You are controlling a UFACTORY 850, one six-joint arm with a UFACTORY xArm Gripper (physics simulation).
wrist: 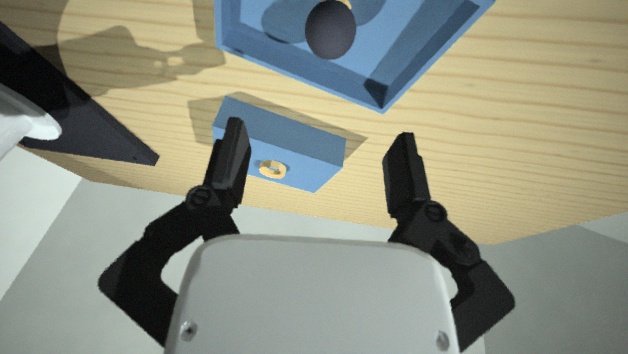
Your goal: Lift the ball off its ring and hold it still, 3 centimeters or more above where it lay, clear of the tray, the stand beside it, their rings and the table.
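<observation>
A dark grey ball rests inside the blue tray at the top of the view, whose far part is cut off. A bit of the tray's yellow ring shows behind the ball. The blue stand is a block beside the tray, with an empty yellow ring on it. My gripper is open, with nothing between its fingers. Its left finger covers part of the stand in the picture. The ball and tray appear beyond the fingertips, apart from them.
The wooden table lies under the tray and stand, its edge running across below the stand. A dark base plate and part of a white arm are at the left. Shadows fall on the table between the plate and the tray.
</observation>
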